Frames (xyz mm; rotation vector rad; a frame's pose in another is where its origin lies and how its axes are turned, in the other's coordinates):
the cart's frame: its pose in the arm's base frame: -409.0 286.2 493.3 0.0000 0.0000 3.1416
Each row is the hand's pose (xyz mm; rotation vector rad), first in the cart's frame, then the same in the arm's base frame.
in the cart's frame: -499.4 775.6 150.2 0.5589 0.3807 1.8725
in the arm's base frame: 90.4 -489.4 643.5 0.3455 -0.5072 -1.1719
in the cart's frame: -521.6 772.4 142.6 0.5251 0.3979 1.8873
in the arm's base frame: 112.6 -486.2 635.9 0.3599 -0.4750 -1.1623
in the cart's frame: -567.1 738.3 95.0 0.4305 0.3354 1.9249
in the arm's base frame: 158.1 -452.1 588.3 0.3016 -0.3871 -1.1541
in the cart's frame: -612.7 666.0 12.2 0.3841 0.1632 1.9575
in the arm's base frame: 203.7 -379.8 505.5 0.1460 -0.3436 -1.1477
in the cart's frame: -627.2 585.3 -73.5 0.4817 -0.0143 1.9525
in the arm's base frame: 218.2 -299.1 419.8 -0.0128 -0.4307 -1.1406
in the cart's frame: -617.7 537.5 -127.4 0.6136 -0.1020 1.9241
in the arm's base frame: 208.7 -251.3 365.9 -0.0915 -0.5503 -1.1362
